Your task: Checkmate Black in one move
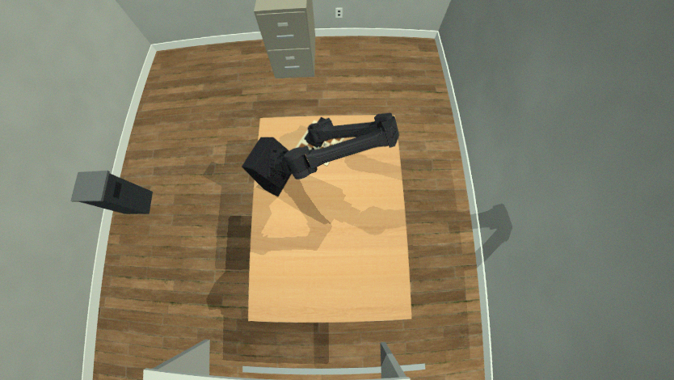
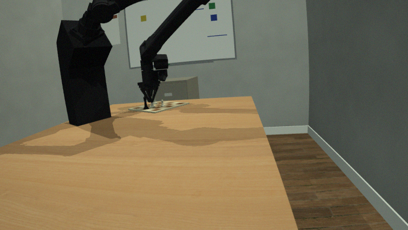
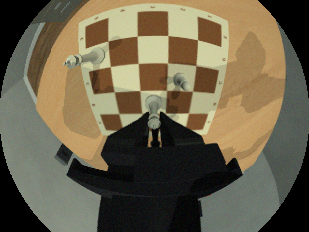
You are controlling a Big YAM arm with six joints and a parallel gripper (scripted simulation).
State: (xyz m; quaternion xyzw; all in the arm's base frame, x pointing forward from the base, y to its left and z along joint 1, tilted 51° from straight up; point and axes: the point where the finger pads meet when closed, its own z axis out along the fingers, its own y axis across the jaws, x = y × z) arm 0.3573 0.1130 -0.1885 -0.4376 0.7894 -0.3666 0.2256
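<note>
The black king is 2 cm to the right of my hand and 2 cm behind it. Also, from my hand: tall white piece: 11 cm to the left; then short white piece: 5 cm ahead, 2 cm below, 1 cm to the left; then chessboard: 4 cm below, 3 cm to the left, 3 cm ahead.
</note>
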